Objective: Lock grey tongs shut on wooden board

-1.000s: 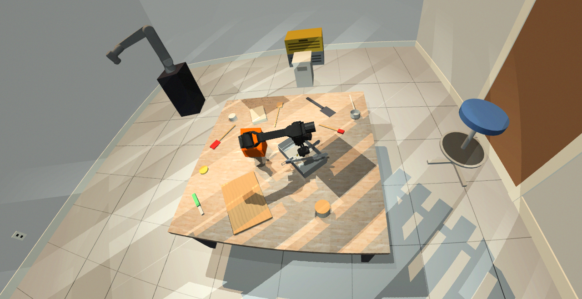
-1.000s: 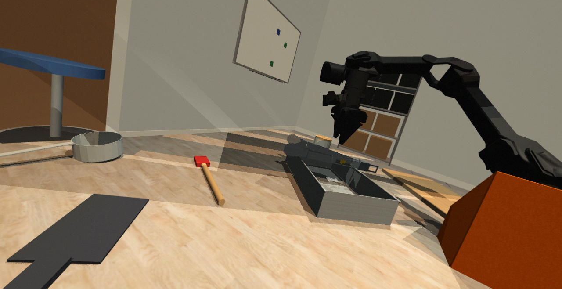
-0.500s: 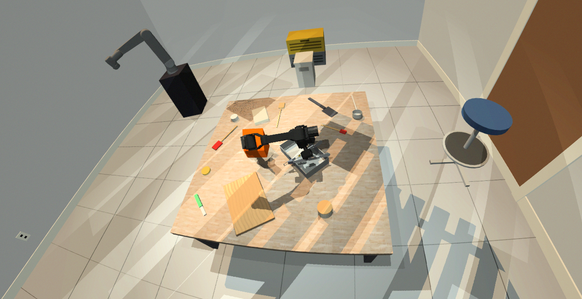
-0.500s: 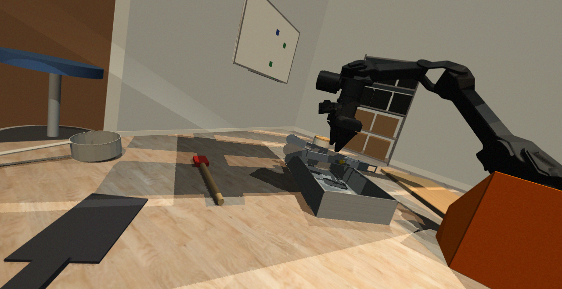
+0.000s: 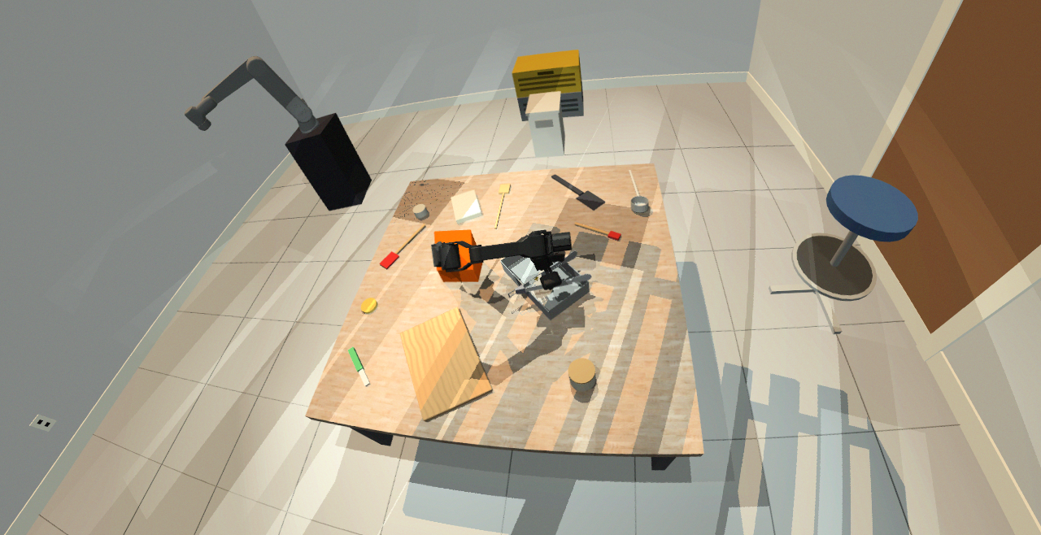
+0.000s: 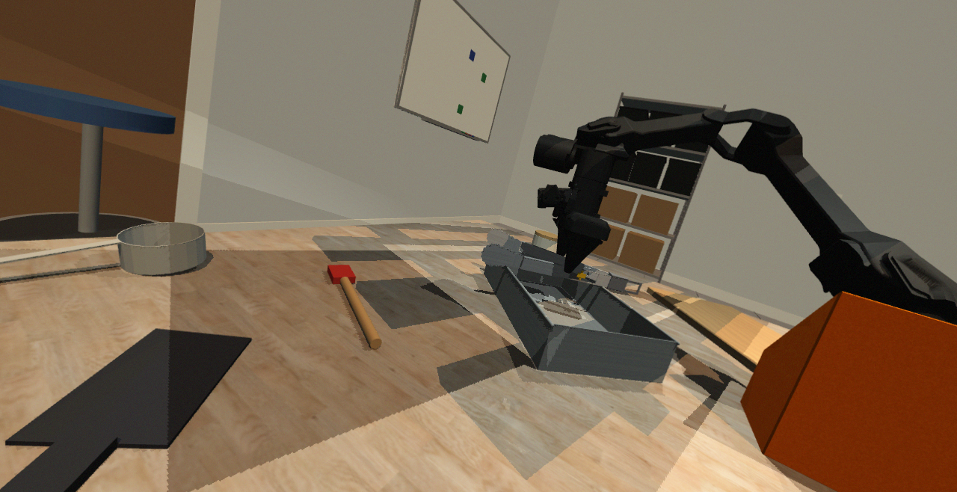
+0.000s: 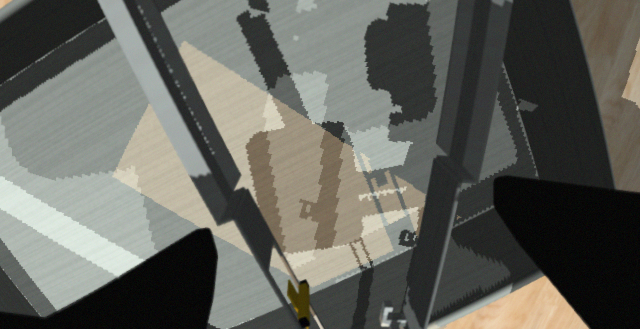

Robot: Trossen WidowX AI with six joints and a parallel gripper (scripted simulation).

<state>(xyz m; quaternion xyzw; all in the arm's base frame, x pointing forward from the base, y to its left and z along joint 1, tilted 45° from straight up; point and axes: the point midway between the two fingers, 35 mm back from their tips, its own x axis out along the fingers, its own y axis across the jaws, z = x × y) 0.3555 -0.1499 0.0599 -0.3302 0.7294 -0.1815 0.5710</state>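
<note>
Now: gripper tip 50 mm to the right of the grey roasting tin, 50 mm above it and 10 mm past it. The rest, counted from my gripper tip: wooden board 380 mm behind, 240 mm to the right, 70 mm below; tan-lidded pot 350 mm to the right, 80 mm ahead, 40 mm below; black spatula 530 mm to the left, 180 mm ahead, 70 mm below.
</note>
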